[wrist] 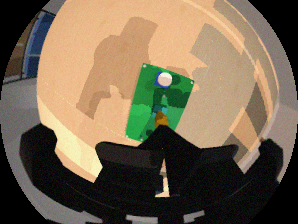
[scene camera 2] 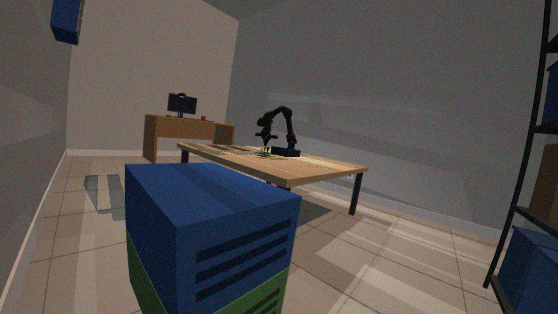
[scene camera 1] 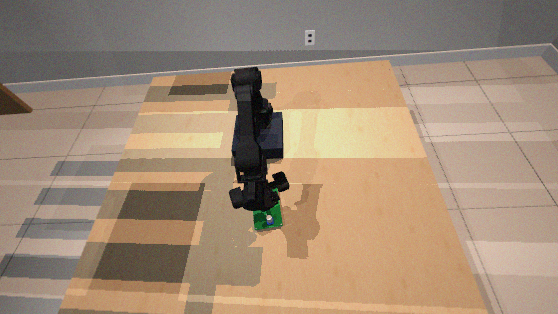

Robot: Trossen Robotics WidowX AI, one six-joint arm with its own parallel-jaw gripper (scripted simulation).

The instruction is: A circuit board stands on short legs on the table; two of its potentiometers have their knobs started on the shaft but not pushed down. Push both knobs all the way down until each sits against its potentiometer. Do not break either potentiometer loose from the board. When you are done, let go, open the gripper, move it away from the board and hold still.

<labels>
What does my gripper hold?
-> Nothing.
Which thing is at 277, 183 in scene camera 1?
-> My gripper.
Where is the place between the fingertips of my gripper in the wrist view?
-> At 162, 128
</labels>
